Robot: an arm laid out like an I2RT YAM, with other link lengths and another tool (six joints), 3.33 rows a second.
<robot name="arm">
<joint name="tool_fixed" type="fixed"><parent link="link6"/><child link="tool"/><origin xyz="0.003 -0.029 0.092" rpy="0 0.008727 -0.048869"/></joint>
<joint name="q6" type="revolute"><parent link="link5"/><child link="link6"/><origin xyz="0 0.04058 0.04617" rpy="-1.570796 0 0"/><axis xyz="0 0 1"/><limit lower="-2.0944" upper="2.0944"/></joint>
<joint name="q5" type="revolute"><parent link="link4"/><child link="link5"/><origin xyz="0.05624 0.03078 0.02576" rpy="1.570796 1.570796 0"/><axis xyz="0 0 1"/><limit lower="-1.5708" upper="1.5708"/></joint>
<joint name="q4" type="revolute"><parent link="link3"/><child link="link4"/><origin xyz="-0.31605 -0.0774 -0.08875" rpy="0 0 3.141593"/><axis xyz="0 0 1"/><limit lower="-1.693" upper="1.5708"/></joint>
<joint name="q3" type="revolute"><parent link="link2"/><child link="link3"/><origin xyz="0.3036 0 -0.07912" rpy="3.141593 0 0"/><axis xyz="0 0 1"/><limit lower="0" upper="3.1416"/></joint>
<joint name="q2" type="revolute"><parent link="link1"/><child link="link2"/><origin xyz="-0.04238 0.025 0.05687" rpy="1.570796 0 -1.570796"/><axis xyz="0 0 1"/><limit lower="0" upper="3.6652"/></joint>
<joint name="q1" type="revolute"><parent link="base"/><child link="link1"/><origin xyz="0 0 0.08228" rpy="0 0 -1.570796"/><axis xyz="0 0 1"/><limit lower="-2.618" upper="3.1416"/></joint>
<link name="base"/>
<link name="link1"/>
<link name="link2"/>
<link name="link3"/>
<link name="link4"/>
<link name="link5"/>
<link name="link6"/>
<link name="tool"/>
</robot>
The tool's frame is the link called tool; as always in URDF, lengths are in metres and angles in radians.
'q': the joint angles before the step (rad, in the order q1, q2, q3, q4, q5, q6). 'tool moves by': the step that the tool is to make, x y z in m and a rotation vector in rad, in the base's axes. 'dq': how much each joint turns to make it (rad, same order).
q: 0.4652, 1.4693, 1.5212, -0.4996, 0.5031, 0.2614
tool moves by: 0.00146, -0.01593, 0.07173, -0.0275, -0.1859, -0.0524
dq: -0.0073, -0.0159, 0.1163, 0.0739, 0.0788, -0.1001
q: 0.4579, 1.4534, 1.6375, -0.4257, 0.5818, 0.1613
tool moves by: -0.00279, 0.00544, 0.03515, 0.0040, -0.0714, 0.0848
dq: -0.0053, -0.0021, 0.0715, 0.0192, -0.0830, -0.0522
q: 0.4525, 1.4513, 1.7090, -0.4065, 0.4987, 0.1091
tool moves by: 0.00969, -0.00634, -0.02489, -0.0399, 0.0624, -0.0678
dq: -0.0060, 0.0274, -0.0219, -0.0259, 0.0623, 0.0032
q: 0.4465, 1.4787, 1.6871, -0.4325, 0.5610, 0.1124
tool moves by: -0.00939, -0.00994, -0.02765, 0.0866, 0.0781, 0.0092
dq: -0.0377, -0.0482, -0.0856, -0.0526, -0.0748, 0.1094
